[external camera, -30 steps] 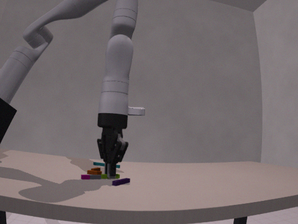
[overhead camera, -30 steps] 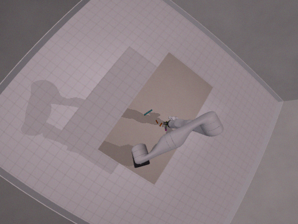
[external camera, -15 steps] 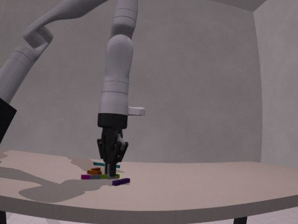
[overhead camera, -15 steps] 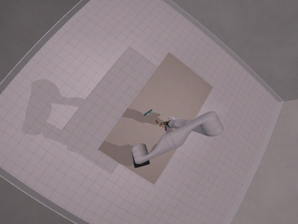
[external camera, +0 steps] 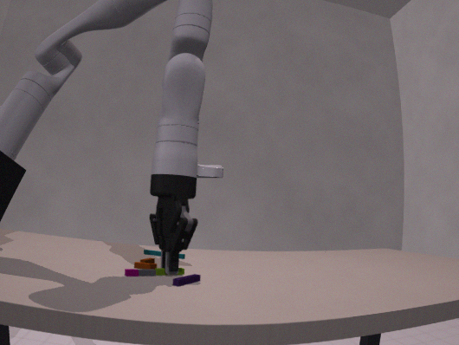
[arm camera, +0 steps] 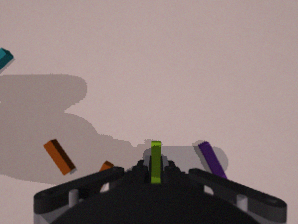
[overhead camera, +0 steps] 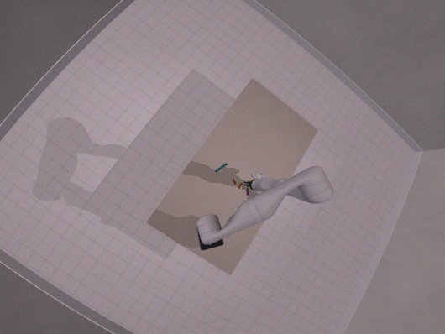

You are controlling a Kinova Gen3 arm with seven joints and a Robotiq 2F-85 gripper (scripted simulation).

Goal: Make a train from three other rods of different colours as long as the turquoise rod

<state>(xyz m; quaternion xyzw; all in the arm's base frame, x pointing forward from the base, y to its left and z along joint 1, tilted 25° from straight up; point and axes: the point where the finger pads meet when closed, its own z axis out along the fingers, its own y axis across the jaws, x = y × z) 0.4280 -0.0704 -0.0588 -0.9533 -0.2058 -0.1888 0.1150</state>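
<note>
The lime rod lies 20 mm below my hand. Also, from my hand: grey rod: 40 mm behind, 20 mm to the right, 20 mm below; then purple rod: 60 mm to the right, 30 mm ahead, 20 mm below; then magenta rod: 60 mm behind, 30 mm to the right, 20 mm below.
</note>
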